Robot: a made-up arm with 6 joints.
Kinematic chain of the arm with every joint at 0, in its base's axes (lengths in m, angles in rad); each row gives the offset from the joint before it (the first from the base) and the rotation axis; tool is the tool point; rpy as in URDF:
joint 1: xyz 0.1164 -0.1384 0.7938 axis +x
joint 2: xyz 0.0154 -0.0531 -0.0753 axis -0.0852 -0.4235 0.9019
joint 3: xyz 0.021 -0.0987 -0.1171 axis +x
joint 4: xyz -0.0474 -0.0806 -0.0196 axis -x
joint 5: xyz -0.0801 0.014 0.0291 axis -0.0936 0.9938 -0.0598
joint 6: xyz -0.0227 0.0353 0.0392 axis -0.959 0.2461 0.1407
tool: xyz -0.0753 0.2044 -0.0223 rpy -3.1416 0 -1.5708
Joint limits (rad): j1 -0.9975..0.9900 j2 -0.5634..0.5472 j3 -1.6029..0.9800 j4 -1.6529..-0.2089 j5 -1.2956..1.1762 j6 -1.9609..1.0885
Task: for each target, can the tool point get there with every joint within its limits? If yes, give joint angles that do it. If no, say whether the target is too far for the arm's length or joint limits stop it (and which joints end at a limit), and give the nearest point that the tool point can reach.
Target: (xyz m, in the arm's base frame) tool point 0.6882 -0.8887 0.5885
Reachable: no: too far | nearest point 0.3779 -0.6566 0.6520 | short by 0.393 m
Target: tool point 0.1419 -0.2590 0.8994
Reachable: yes | joints 0.0573 -0.4183 -0.8209 -1.1792 0.9142 -1.1264
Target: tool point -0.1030 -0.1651 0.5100
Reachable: yes | joints -0.2476 -0.3664 -1.2776 -0.3298 -0.6919 -0.1204
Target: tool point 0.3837 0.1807 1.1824
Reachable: no: joint limits stop it (at a limit: joint 1, joint 2, joint 4) | nearest point 0.2170 -0.1217 1.0322 | short by 0.377 m
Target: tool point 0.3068 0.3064 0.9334
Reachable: no: joint limits stop it (at a limit: joint 1, joint 2, joint 3) | nearest point 0.1419 0.0956 0.8035 | short by 0.297 m
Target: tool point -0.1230 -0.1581 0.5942
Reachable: yes | joints 0.1690 0.4383 -1.1387 -0.6198 -0.4878 -0.6368
